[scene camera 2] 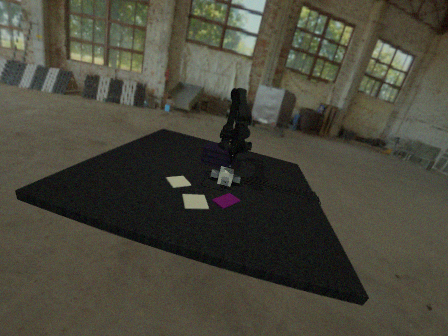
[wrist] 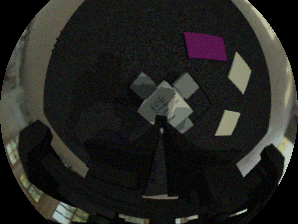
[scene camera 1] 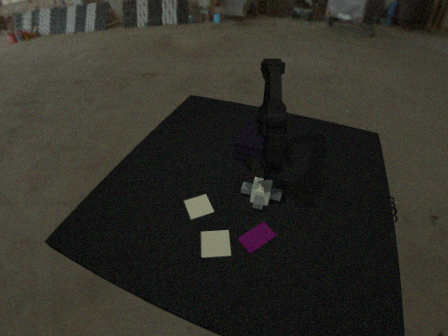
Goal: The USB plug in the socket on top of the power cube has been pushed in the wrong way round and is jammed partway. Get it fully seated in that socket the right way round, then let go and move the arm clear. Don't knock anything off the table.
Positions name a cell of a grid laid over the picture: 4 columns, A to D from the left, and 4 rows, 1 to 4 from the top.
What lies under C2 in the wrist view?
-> A power cube.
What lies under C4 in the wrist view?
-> My gripper.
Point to a magenta card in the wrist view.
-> C1
